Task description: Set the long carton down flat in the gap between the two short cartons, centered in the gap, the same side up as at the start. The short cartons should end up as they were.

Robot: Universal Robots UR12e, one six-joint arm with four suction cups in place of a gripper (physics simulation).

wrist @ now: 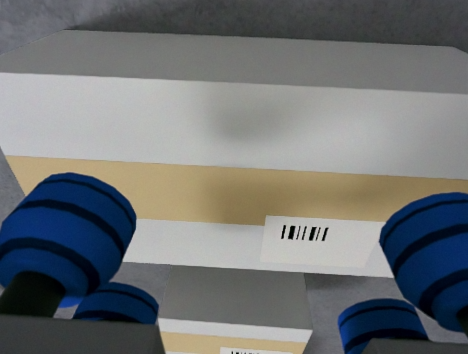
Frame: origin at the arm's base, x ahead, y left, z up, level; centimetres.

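Seen in the pictures: hand at its tool point: (252, 274).
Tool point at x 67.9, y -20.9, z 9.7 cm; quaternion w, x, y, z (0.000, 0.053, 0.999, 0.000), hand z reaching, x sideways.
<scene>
A point is followed by its place in that frame.
The long carton (165, 125) {x 72.4, y -25.9, z 3.9 cm} stretches across the wrist view, with both ends near or beyond the frame's sides. Its white face has a tan band and a barcode label near one edge, and a plain grey side shows above it. One short carton (235, 295) {x 70.4, y -3.9, z 0.8 cm} shows at the bottom centre, partly cut off by the frame, with a grey side and a white and tan face. The other short carton does not show. My gripper (250, 240) {x 67.9, y -20.9, z 9.7 cm} has four blue suction cups. They hang over the long carton and its edge, apart from it, and hold nothing, so the gripper is open.
Grey floor (240, 17) {x 68.4, y -29.4, z -6.3 cm} shows beyond the long carton's grey side. More floor shows on both sides of the short carton. A soft shadow lies on the long carton's banded face.
</scene>
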